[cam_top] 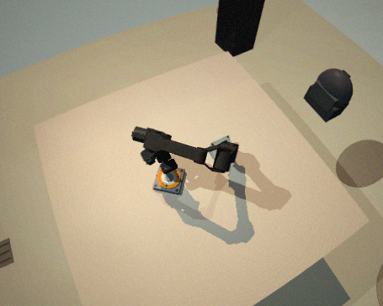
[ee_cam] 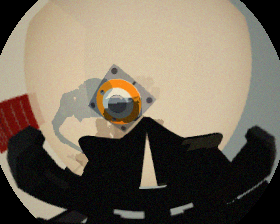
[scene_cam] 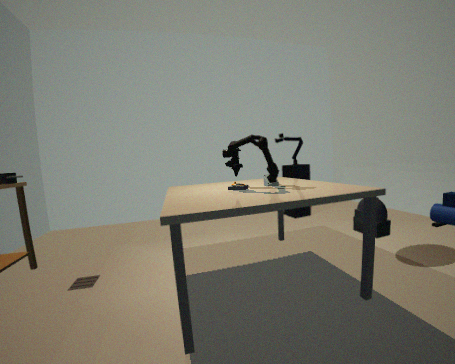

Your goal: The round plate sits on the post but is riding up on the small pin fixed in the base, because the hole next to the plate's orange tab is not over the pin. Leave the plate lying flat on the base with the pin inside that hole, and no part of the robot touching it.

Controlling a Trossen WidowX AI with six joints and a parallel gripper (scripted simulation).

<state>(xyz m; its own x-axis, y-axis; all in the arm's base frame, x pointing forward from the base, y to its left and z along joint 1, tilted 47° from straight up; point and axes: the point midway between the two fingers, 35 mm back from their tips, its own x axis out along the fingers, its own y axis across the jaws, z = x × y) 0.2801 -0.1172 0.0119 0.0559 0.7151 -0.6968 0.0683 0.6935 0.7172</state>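
Now: the base 10 mm ahead of my gripper tip, 60 mm to the left of it and 70 mm below it.
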